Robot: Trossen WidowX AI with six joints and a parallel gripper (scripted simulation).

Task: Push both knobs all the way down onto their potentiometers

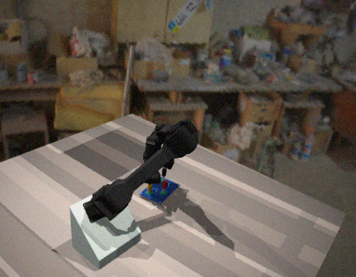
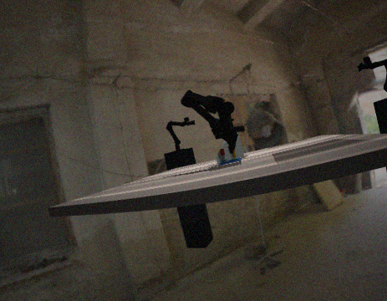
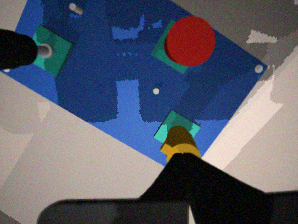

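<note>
My gripper tip is now 20 mm above the yellow knob. Round my gripper tip: black knob: 100 mm ahead, 20 mm to the left, 10 mm above.
</note>
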